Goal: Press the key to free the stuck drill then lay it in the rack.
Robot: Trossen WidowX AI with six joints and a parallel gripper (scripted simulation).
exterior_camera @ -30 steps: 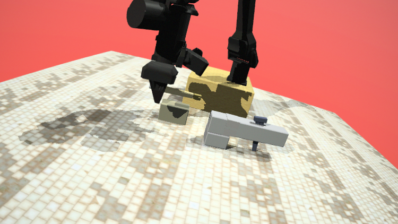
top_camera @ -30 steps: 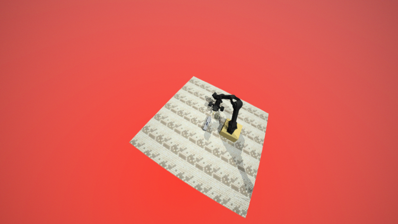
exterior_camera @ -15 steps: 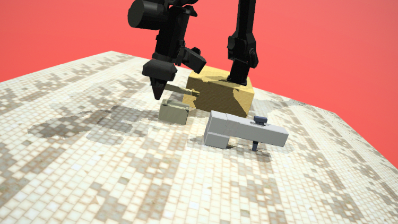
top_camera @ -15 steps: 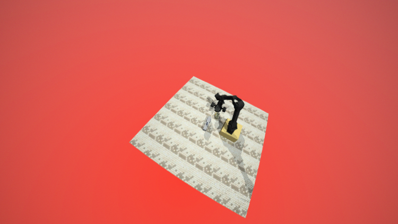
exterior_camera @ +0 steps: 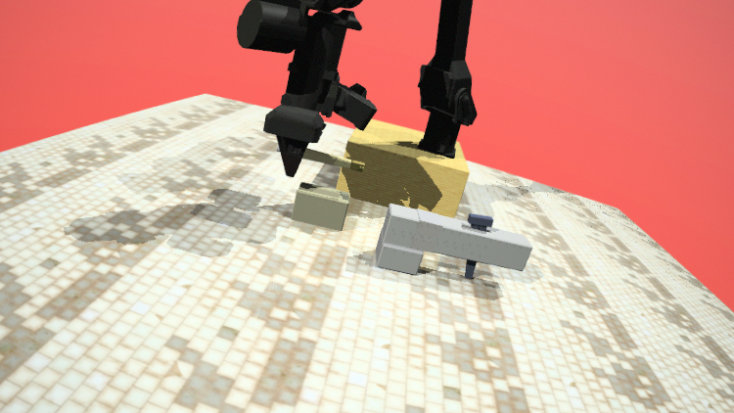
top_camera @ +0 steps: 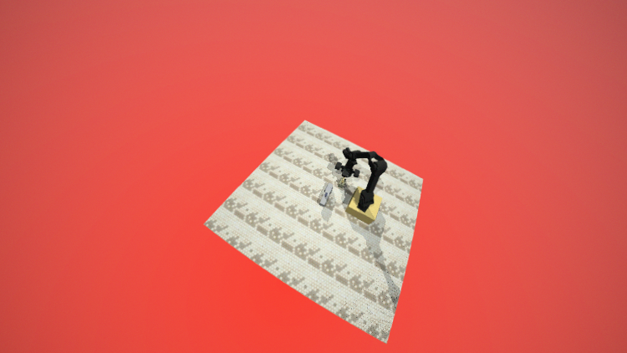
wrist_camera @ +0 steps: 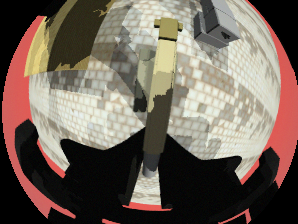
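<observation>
The drill lies 4 cm to the left of my gripper tip, 3 cm above it and 1 cm behind it. From my gripper tip the other things lie so: dark key (25 cm to the left, 2 cm ahead); grey housing (22 cm to the left, 2 cm ahead, 1 cm below); rack (5 cm to the left, 4 cm below, 1 cm behind).
</observation>
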